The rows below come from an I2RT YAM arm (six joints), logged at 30 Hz.
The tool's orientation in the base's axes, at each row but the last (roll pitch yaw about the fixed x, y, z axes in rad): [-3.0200, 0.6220, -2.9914]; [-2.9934, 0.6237, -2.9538]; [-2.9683, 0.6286, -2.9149]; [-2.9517, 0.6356, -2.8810]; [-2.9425, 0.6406, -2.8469]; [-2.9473, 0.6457, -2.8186]
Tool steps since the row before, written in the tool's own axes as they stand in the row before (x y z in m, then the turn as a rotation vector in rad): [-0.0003, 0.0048, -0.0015, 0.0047, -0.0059, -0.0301]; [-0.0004, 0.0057, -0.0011, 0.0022, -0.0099, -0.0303]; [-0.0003, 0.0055, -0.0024, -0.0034, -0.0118, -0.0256]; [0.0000, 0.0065, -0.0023, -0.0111, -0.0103, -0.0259]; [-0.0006, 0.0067, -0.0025, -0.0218, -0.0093, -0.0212]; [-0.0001, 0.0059, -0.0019, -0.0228, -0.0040, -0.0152]
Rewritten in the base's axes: [-0.0010, 0.0048, 0.0009, -0.0211, -0.0054, 0.0221]; [-0.0009, 0.0057, 0.0004, -0.0188, -0.0090, 0.0242]; [-0.0019, 0.0055, 0.0013, -0.0113, -0.0100, 0.0240]; [-0.0023, 0.0064, 0.0008, -0.0057, -0.0069, 0.0286]; [-0.0022, 0.0067, 0.0013, 0.0052, -0.0036, 0.0312]; [-0.0023, 0.0057, 0.0006, 0.0086, 0.0018, 0.0262]
